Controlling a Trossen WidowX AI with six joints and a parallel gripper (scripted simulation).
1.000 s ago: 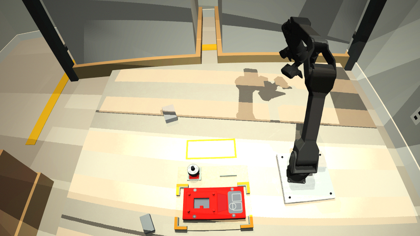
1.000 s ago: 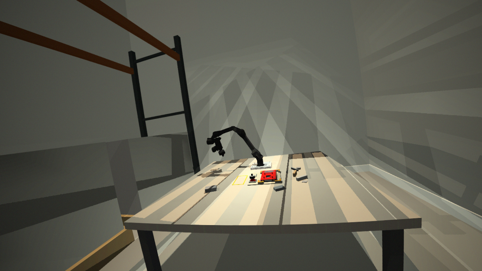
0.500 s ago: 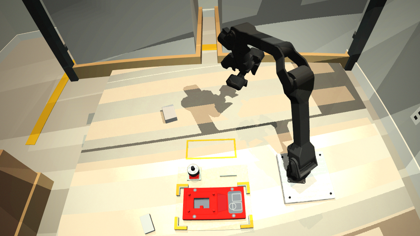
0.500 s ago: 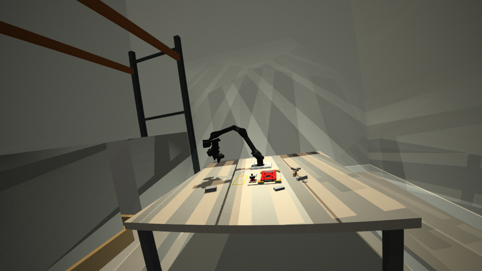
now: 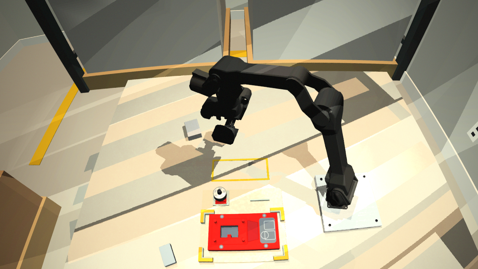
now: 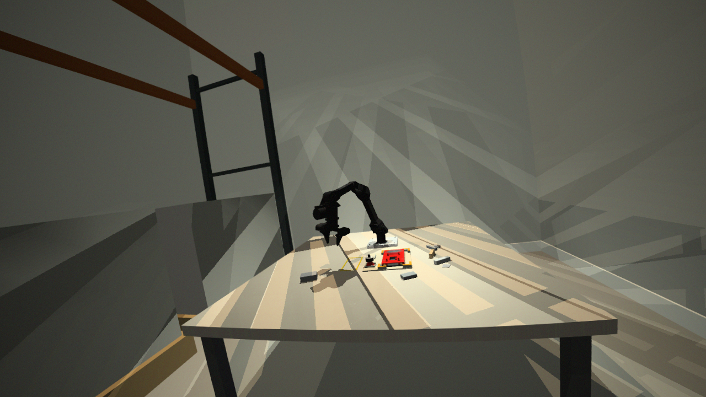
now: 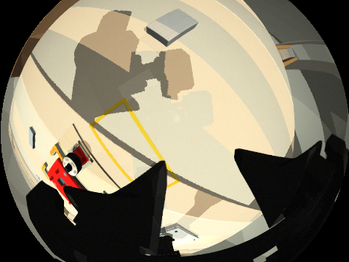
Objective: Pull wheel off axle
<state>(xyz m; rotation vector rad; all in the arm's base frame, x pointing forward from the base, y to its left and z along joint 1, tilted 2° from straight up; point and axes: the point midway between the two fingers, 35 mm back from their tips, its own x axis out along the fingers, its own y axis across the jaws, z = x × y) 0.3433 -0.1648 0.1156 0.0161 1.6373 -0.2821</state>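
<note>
My gripper tip is 20 cm to the right of the grey wheel, 7 cm above it and 2 cm short of it.
</note>
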